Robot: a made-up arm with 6 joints. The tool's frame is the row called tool. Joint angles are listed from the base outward.
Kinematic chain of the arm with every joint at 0, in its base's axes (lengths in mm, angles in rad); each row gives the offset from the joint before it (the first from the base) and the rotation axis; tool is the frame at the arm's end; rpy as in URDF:
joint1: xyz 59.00 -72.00 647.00 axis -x
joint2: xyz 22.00 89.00 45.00 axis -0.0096 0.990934 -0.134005
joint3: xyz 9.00 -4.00 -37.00 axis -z
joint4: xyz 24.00 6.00 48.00 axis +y
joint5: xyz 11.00 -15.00 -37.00 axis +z
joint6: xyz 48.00 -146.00 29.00 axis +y
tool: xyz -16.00 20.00 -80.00 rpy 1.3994 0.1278 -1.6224
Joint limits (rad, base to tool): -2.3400..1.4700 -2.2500..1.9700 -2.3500..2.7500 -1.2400..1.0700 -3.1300..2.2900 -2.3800..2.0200
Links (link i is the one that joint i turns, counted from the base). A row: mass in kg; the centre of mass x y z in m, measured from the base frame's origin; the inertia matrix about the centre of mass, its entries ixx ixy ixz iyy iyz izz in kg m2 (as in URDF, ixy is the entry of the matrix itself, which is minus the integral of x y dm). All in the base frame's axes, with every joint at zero. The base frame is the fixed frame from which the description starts. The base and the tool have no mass.
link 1: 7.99; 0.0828 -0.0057 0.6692; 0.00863 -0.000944 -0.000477 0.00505 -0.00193 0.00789
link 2: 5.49; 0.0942 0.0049 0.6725; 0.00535 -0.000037 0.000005 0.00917 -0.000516 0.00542
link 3: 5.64; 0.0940 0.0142 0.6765; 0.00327 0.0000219 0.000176 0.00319 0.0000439 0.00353
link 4: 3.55; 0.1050 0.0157 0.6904; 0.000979 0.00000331 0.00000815 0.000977 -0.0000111 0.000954
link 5: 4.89; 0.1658 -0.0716 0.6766; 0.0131 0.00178 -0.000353 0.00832 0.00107 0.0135
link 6: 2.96; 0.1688 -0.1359 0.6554; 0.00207 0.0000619 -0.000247 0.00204 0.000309 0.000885
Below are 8 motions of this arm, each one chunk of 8 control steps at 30 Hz.
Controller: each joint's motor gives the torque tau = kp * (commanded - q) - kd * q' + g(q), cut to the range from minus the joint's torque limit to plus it. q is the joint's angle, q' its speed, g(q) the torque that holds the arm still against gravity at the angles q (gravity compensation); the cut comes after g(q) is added. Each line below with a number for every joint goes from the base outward.
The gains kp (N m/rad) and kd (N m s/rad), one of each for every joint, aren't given. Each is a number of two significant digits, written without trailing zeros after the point. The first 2 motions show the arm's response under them.
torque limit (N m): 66 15 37 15 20 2.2
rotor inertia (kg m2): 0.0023 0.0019 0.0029 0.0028 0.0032 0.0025
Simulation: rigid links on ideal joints. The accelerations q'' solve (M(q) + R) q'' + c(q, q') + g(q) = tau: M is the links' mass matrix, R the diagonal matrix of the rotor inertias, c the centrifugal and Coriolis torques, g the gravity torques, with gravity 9.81 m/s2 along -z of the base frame. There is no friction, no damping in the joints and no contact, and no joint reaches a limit. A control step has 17 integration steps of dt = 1/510 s. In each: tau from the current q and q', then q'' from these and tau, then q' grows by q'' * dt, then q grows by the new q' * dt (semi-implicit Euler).
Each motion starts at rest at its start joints. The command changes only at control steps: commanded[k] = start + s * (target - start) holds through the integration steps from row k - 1 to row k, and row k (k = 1, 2, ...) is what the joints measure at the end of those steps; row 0 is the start. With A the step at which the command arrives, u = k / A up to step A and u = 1 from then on. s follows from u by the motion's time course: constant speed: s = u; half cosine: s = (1 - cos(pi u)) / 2; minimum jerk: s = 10 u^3 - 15 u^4 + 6 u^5; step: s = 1 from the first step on.
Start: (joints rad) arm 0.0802 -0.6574 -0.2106 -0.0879 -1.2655 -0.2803
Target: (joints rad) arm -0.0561 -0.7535 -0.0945 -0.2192 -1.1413 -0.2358
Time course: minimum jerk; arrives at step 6
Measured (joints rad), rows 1 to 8:
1: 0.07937 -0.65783 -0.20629 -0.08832 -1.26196 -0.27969
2: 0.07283 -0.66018 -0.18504 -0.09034 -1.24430 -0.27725
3: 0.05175 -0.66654 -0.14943 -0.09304 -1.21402 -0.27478
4: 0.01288 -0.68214 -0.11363 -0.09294 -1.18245 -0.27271
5: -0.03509 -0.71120 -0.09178 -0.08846 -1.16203 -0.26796
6: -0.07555 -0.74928 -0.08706 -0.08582 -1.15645 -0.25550
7: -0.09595 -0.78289 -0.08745 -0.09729 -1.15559 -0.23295
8: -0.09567 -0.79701 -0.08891 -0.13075 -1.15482 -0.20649
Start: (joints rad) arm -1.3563 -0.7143 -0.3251 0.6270 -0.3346 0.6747
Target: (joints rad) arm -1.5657 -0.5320 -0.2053 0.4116 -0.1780 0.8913
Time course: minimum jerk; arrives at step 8
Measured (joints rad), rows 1 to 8:
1: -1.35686 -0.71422 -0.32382 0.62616 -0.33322 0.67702
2: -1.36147 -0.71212 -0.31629 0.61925 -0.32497 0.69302
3: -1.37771 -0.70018 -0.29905 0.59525 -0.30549 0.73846
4: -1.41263 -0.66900 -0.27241 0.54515 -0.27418 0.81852
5: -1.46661 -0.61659 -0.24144 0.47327 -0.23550 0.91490
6: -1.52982 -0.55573 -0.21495 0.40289 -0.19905 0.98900
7: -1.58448 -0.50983 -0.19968 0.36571 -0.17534 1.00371
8: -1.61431 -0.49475 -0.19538 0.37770 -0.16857 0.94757
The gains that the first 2 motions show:
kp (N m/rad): 99 17 88 3.9 19 1.4
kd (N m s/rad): 2.4 0.28 0.95 0.081 0.5 0.037
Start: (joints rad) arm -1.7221 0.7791 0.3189 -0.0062 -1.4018 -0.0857
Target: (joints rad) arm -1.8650 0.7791 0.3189 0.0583 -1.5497 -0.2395
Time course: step
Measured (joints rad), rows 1 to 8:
1: -1.76450 0.78089 0.29961 -0.02629 -1.46041 -0.12618
2: -1.84043 0.77139 0.31953 -0.05450 -1.52231 -0.20000
3: -1.89765 0.75329 0.32905 -0.06179 -1.57363 -0.26224
4: -1.91339 0.73767 0.32757 -0.04214 -1.59018 -0.28222
5: -1.89688 0.73659 0.32216 -0.01082 -1.57560 -0.26642
6: -1.87064 0.75264 0.31650 0.01486 -1.55042 -0.24086
7: -1.85252 0.77626 0.31374 0.03076 -1.53217 -0.22646
8: -1.84850 0.79402 0.31451 0.04364 -1.52817 -0.22933

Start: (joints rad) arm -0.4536 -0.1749 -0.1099 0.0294 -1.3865 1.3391
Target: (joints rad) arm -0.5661 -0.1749 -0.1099 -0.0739 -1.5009 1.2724
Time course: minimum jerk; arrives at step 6
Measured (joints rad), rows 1 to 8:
1: -0.45473 -0.17402 -0.11061 0.02867 -1.38752 1.33838
2: -0.46231 -0.16897 -0.11369 0.02411 -1.39328 1.33387
3: -0.48305 -0.15892 -0.11710 0.01315 -1.40648 1.32263
4: -0.51734 -0.15072 -0.11768 -0.00182 -1.42782 1.30589
5: -0.55564 -0.15474 -0.11429 -0.01439 -1.45521 1.28979
6: -0.58384 -0.17370 -0.10880 -0.02041 -1.48418 1.28190
7: -0.59444 -0.19600 -0.10493 -0.02435 -1.51047 1.28473
8: -0.59006 -0.20535 -0.10319 -0.03528 -1.52970 1.29386

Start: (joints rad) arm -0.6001 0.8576 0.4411 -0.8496 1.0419 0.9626
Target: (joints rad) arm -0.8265 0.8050 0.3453 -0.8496 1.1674 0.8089
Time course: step
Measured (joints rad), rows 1 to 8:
1: -0.66248 0.85558 0.38443 -0.86399 1.01209 1.02971
2: -0.78141 0.82644 0.35878 -0.84663 1.05202 1.09444
3: -0.87727 0.78607 0.34964 -0.80933 1.11476 1.08408
4: -0.91260 0.75719 0.33826 -0.78345 1.15974 0.98252
5: -0.89403 0.75337 0.33258 -0.78722 1.18899 0.81617
6: -0.85096 0.77515 0.33120 -0.81968 1.20634 0.64287
7: -0.81269 0.80810 0.33137 -0.86134 1.21855 0.51507
8: -0.79505 0.83302 0.33086 -0.88916 1.23007 0.45927

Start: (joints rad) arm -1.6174 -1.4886 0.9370 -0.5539 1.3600 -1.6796
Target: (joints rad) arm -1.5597 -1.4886 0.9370 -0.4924 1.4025 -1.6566
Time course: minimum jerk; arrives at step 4
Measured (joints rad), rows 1 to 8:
1: -1.61638 -1.48961 0.93806 -0.55297 1.36053 -1.67895
2: -1.61036 -1.49486 0.94237 -0.54780 1.36164 -1.67504
3: -1.59622 -1.50497 0.94727 -0.53692 1.35963 -1.66620
4: -1.57762 -1.51451 0.94870 -0.52477 1.35527 -1.65666
5: -1.56168 -1.51726 0.94711 -0.51724 1.35656 -1.65292
6: -1.55258 -1.51127 0.94333 -0.51646 1.36767 -1.65710
7: -1.55018 -1.49963 0.93796 -0.52028 1.38705 -1.66646
8: -1.55157 -1.48761 0.93224 -0.52443 1.41019 -1.67603

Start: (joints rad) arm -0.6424 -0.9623 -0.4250 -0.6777 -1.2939 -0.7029
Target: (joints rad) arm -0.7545 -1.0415 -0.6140 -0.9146 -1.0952 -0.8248
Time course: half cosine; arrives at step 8
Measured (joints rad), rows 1 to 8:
1: -0.64422 -0.96039 -0.43181 -0.67494 -1.29542 -0.70498
2: -0.65082 -0.95348 -0.45189 -0.66765 -1.29693 -0.70838
3: -0.66366 -0.94174 -0.48148 -0.65857 -1.29207 -0.70769
4: -0.68267 -0.92982 -0.51528 -0.65014 -1.27682 -0.70086
5: -0.70601 -0.92464 -0.54892 -0.64502 -1.25115 -0.69070
6: -0.73020 -0.93179 -0.57769 -0.64884 -1.21732 -0.68273
7: -0.75120 -0.95274 -0.59754 -0.66971 -1.17895 -0.68402
8: -0.76526 -0.98448 -0.60587 -0.71554 -1.14047 -0.70097

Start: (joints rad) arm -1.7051 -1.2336 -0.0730 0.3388 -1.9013 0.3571
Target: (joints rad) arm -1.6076 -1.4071 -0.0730 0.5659 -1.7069 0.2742
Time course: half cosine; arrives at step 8
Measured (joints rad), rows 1 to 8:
1: -1.70418 -1.23634 -0.07177 0.34091 -1.89996 0.35868
2: -1.69989 -1.24870 -0.06875 0.35050 -1.89520 0.36629
3: -1.68981 -1.27592 -0.06530 0.37189 -1.88501 0.38379
4: -1.67335 -1.31612 -0.06270 0.40423 -1.86703 0.40947
5: -1.65215 -1.36103 -0.06191 0.44200 -1.83985 0.43480
6: -1.62946 -1.40037 -0.06347 0.47833 -1.80414 0.44681
7: -1.60932 -1.42592 -0.06744 0.50783 -1.76313 0.43275
8: -1.59574 -1.43322 -0.07341 0.52738 -1.72228 0.38501

